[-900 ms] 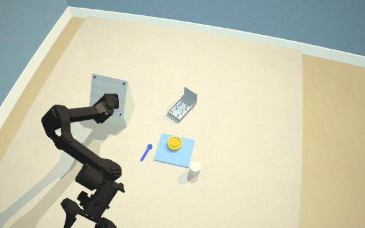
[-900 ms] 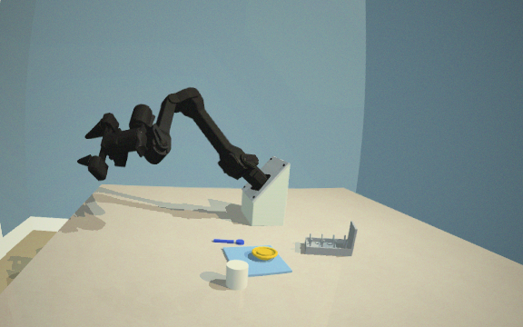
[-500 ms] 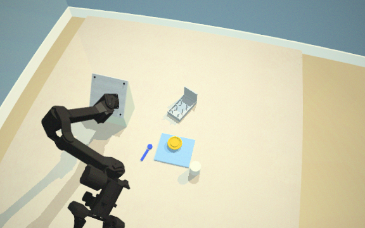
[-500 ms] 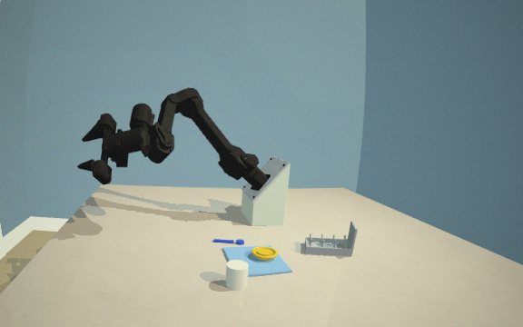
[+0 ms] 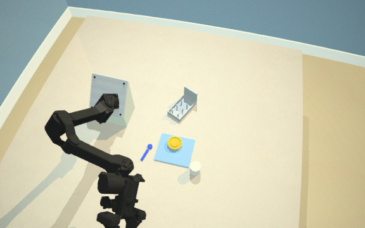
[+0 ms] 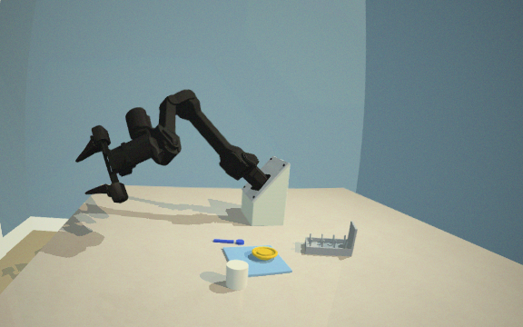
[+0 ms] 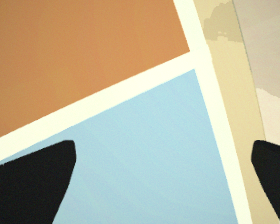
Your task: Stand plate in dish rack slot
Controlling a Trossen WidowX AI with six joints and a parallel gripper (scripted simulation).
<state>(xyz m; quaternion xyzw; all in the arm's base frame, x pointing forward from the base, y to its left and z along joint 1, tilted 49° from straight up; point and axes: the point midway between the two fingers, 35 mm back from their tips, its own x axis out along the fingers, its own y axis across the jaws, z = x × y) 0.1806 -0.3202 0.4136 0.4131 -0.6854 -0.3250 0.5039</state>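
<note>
My gripper tip is 210 mm short of the white cup, 340 mm to the right of it and 150 mm above it. Also, from my gripper tip: blue spoon: 400 mm to the left, 180 mm below; blue mat: 120 mm ahead, 420 mm to the left, 180 mm below; yellow plate: 110 mm ahead, 450 mm to the left, 160 mm below.
</note>
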